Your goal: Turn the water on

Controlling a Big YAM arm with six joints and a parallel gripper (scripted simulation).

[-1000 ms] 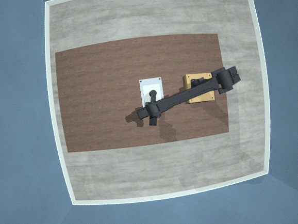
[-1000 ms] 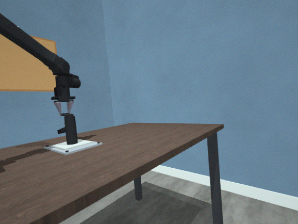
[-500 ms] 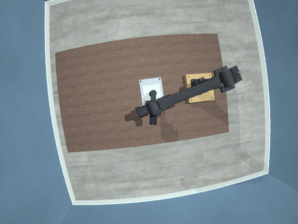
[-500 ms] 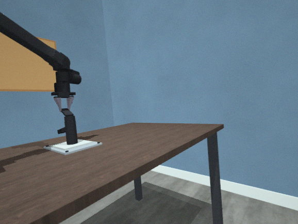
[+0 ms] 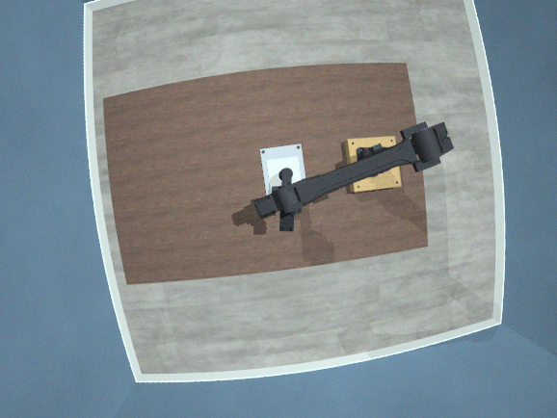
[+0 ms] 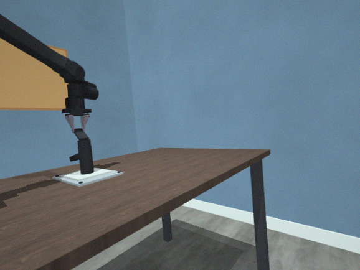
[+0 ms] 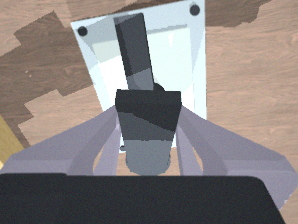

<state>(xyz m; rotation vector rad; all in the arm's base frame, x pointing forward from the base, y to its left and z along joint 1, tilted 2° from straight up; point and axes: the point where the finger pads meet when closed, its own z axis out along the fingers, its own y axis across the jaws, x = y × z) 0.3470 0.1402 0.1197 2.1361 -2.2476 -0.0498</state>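
Right now the lever is 3 cm to the right of my hand and 1 cm below it. From my hand the other things lie so: dark tap: 8 cm below, 6 cm to the right.
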